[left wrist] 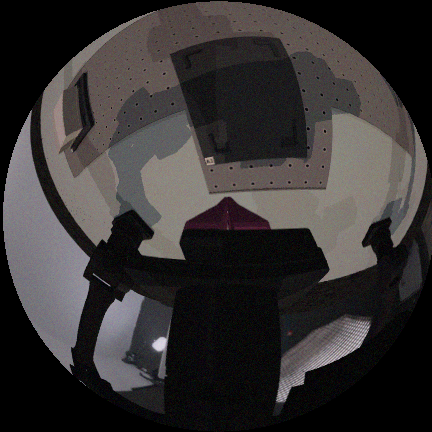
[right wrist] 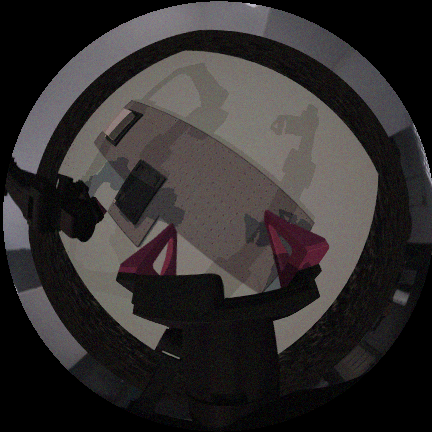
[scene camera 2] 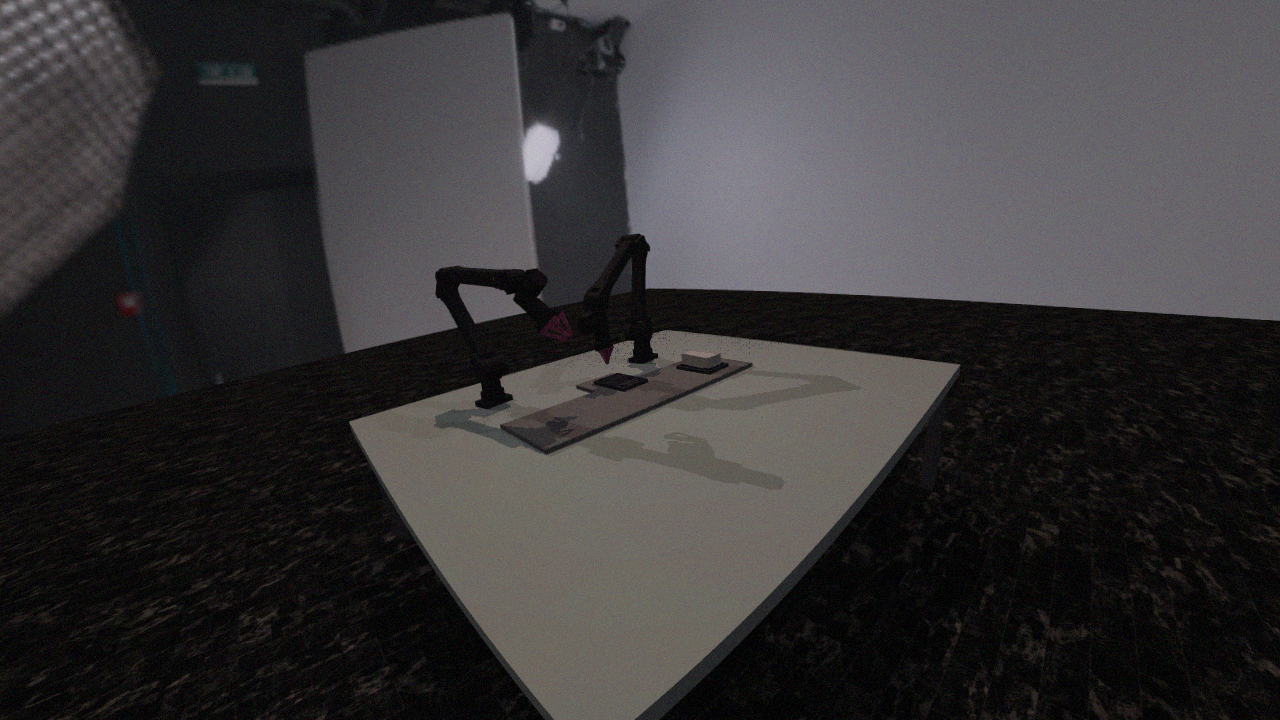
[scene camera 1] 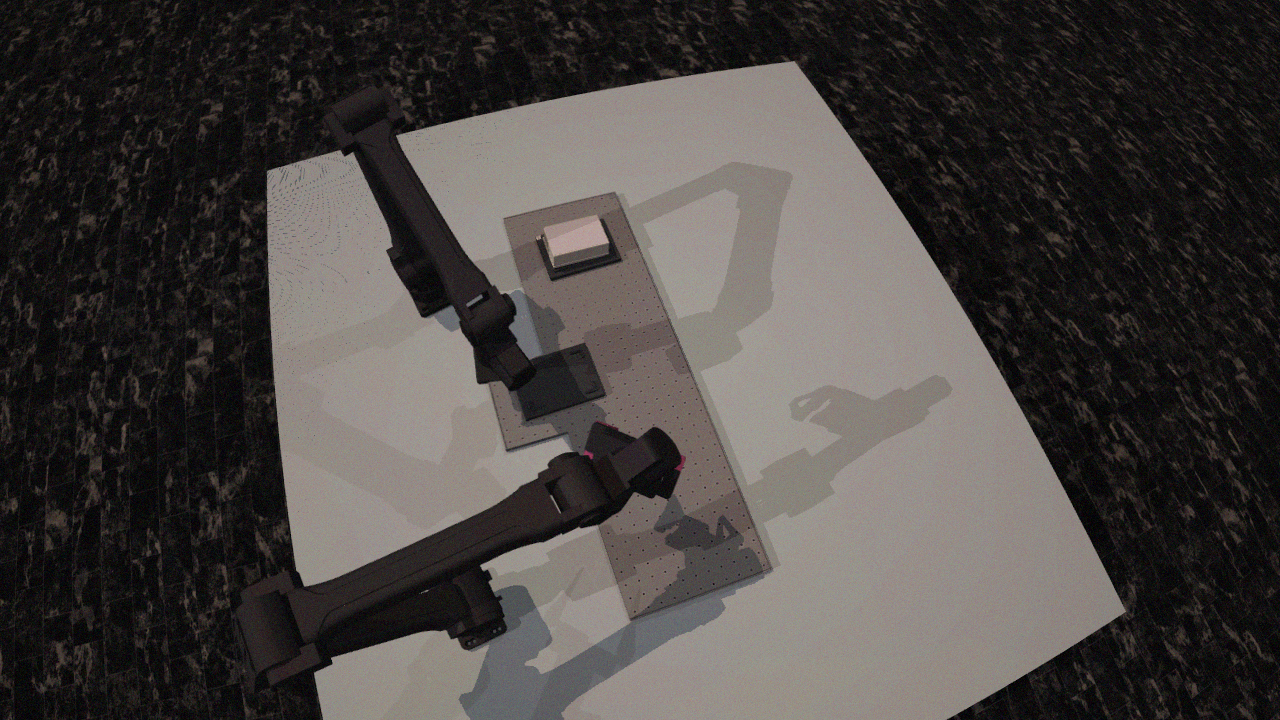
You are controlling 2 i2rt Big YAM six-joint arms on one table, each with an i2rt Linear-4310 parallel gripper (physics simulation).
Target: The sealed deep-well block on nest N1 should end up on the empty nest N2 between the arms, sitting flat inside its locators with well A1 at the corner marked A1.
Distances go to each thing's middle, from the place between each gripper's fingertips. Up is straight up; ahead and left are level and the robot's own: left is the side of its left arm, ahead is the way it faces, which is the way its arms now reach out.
I see my left gripper 11 cm short of the dark plate [scene camera 1: 561,380], 4 cm above it and 2 cm to the left of it. The rest, counted from my left hand: pale block [scene camera 1: 570,242] 29 cm to the left, 21 cm ahead, 1 cm below.
Now: the dark plate 110 mm behind my right hand, 240 mm to the left of it and 220 mm below it. From my right hand the other things lie so: pale block: 10 mm behind, 550 mm to the left, 190 mm below.
